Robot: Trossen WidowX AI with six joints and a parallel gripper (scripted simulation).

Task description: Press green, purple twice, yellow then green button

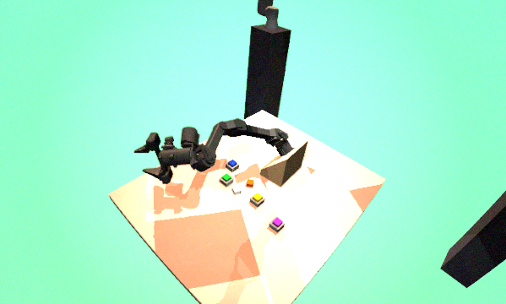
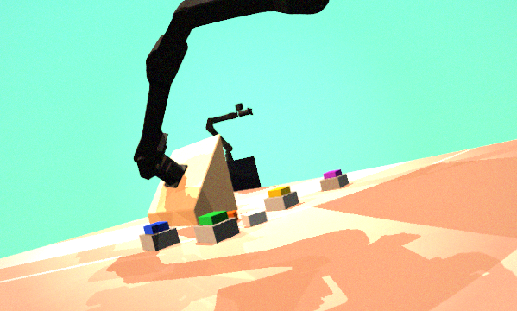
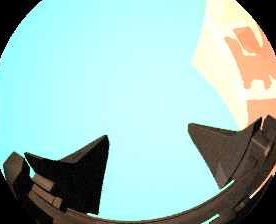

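My gripper tip is now 38 cm past the green button, 29 cm above it and 4 cm to the right of it. From my gripper tip the other things lie so: small white block (38 cm behind, 31 cm below, 11 cm to the left); blue button (46 cm behind, 29 cm below, 2 cm to the right); yellow button (41 cm behind, 29 cm below, 22 cm to the left).
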